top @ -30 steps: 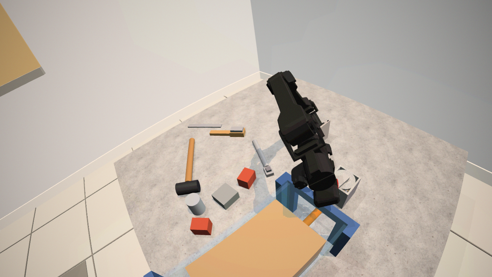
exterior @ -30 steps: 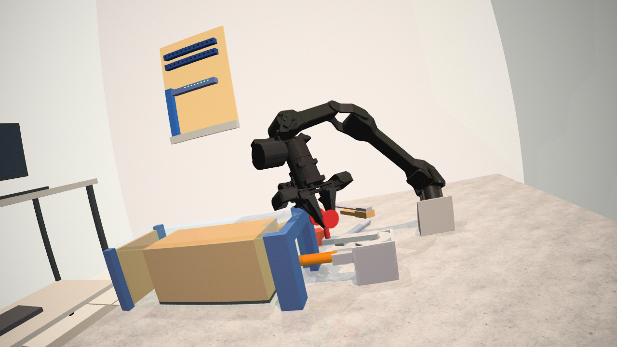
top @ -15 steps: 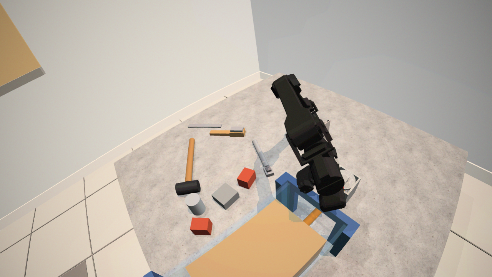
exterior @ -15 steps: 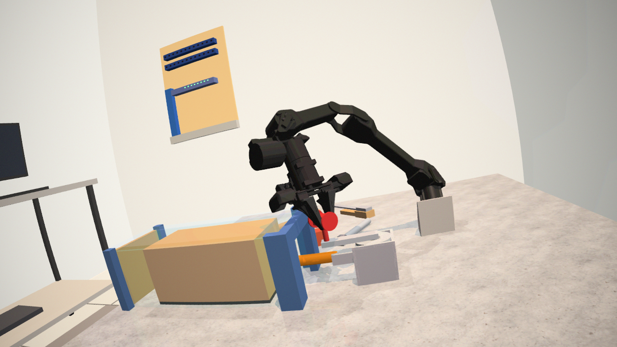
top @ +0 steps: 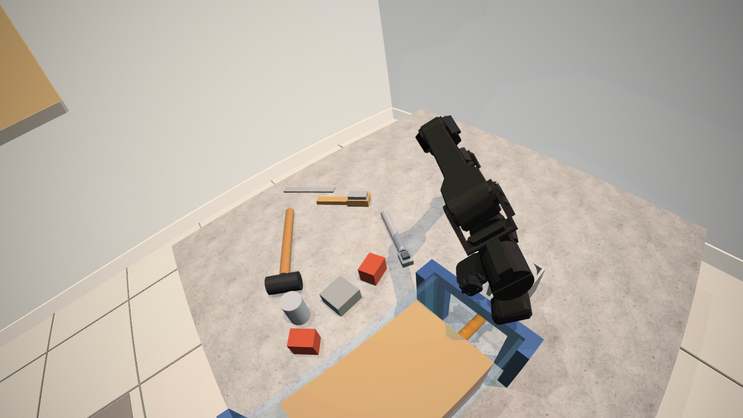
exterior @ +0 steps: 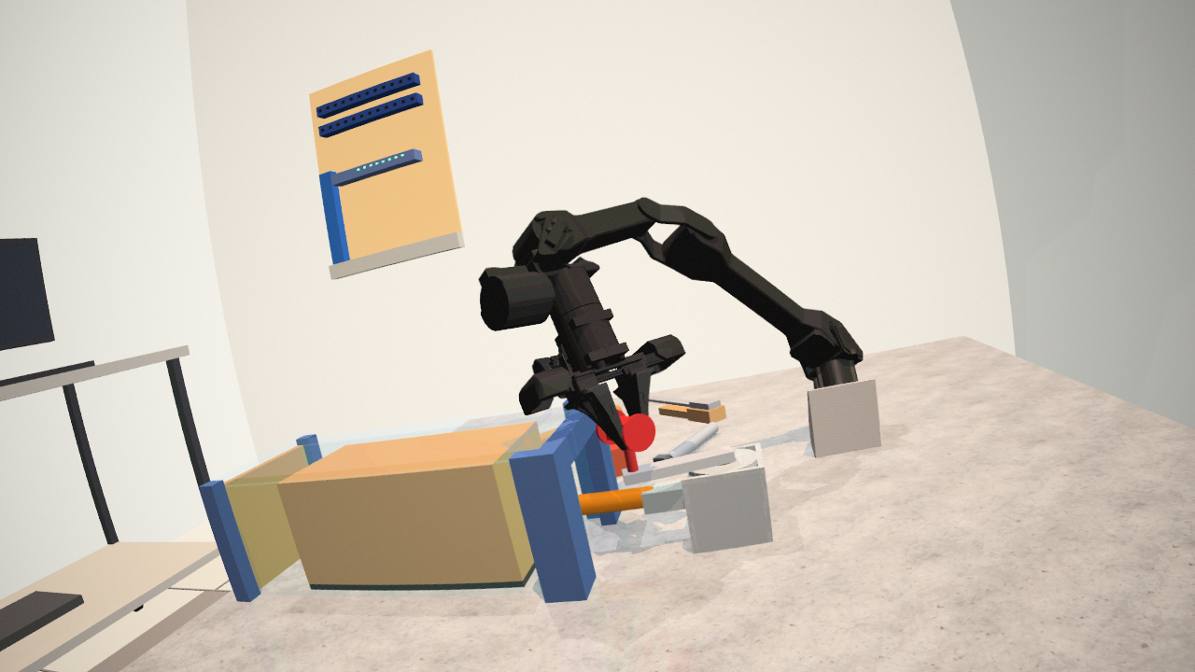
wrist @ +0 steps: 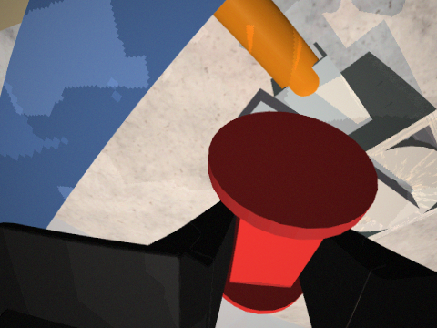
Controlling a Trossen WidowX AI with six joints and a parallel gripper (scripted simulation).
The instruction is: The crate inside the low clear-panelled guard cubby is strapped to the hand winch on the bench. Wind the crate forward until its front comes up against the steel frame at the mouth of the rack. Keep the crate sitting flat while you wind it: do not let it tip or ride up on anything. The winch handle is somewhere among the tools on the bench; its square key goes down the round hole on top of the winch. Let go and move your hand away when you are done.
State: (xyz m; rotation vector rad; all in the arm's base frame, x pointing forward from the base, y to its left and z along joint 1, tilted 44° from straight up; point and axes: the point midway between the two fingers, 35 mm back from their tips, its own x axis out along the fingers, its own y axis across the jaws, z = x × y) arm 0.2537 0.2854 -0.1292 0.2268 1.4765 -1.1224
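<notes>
My gripper tip is 30 mm past the crank handle, 20 mm to the left of it and 30 mm above it. Also, from my gripper tip: blue steel frame (70 mm ahead, 30 mm to the right, 30 mm below); then red knob (10 mm ahead, 10 mm to the right); then grey winch (100 mm behind, 50 mm to the right, 100 mm below).
</notes>
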